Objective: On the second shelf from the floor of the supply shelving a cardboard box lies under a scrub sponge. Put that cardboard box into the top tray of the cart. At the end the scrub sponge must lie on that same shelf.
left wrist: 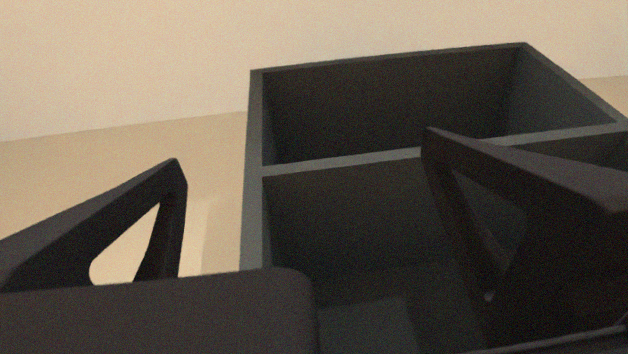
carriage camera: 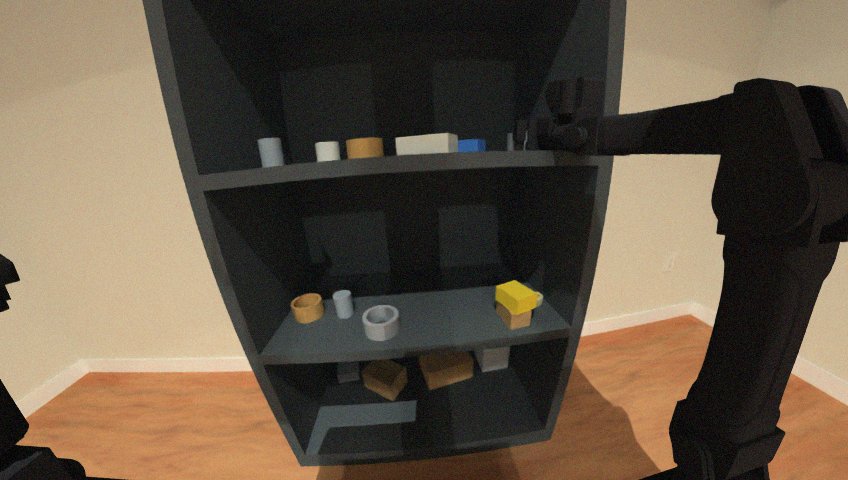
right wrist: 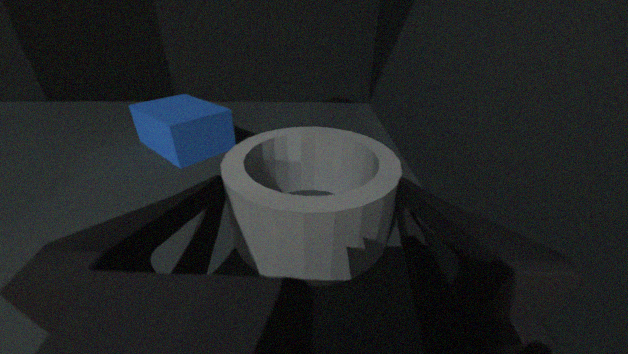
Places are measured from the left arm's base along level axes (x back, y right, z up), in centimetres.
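Where they show: left gripper, between the fingertips: (left wrist: pixel 302 156); right gripper, between the fingertips: (carriage camera: pixel 530 134) (right wrist: pixel 310 186).
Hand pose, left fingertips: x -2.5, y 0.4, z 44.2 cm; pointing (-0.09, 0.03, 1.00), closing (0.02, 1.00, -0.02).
Observation:
Each offset is from my left fingertips to the top centre of the thing. "spot": to the spot under its first point.
The yellow scrub sponge {dx -45.7, dy +61.9, dz -38.9 cm} (carriage camera: pixel 516 296) lies on the small cardboard box {dx -45.6, dy +61.4, dz -43.4 cm} (carriage camera: pixel 514 316) at the right end of the second shelf of the dark shelving. My right gripper (carriage camera: pixel 523 140) reaches into the shelf above, at its right end. In the right wrist view it is open (right wrist: pixel 311 246), with one finger on each side of a grey bowl {spot: dx -51.1, dy +66.6, dz +2.2 cm} (right wrist: pixel 309 198), not closed on it. A blue block {dx -67.4, dy +53.9, dz +1.4 cm} (right wrist: pixel 184 127) sits just behind the bowl. My left gripper (left wrist: pixel 302 156) is open and empty, pointing at the top of the shelving. The cart is not in view.
On the sponge's shelf stand a tan ring {dx -57.0, dy -0.4, dz -43.4 cm} (carriage camera: pixel 307 308), a grey cup {dx -56.1, dy +11.7, dz -41.4 cm} (carriage camera: pixel 342 303) and another grey bowl {dx -47.1, dy +24.1, dz -43.6 cm} (carriage camera: pixel 379 322). The upper shelf holds cups, a tan ring {dx -58.4, dy +23.8, dz +2.4 cm} (carriage camera: pixel 364 147) and a white box {dx -47.9, dy +39.4, dz +1.4 cm} (carriage camera: pixel 425 144). Cardboard boxes {dx -71.0, dy +45.1, dz -84.1 cm} (carriage camera: pixel 444 367) lie on the lowest shelf.

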